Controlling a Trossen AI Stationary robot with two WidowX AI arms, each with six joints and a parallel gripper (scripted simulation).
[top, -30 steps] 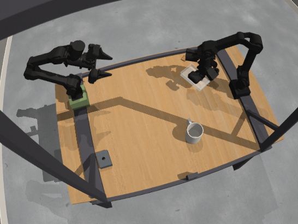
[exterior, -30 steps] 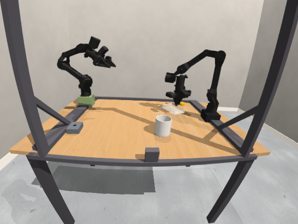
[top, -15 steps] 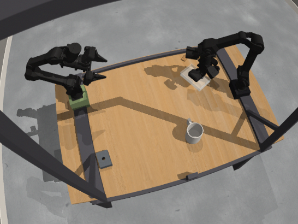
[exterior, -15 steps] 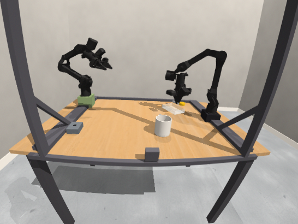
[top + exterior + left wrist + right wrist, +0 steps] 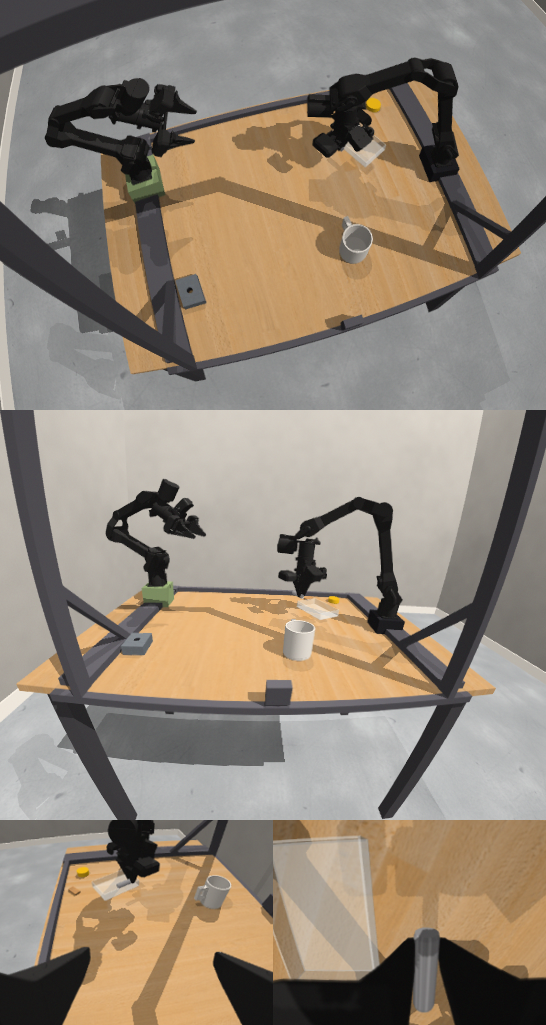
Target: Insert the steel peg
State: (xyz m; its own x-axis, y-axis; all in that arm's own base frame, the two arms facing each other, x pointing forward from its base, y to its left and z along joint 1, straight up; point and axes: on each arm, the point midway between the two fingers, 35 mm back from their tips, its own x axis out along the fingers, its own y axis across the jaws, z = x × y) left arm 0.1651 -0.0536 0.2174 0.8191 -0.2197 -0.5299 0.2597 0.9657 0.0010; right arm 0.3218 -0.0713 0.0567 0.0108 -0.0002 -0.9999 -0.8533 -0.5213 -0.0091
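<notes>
The steel peg is 60 mm ahead of my left hand, 400 mm to the right of it and 220 mm below it. The rest, counted from my left hand: yellow disc (260 mm ahead, 570 mm to the right, 290 mm below); then clear tray (110 mm ahead, 480 mm to the right, 290 mm below).
</notes>
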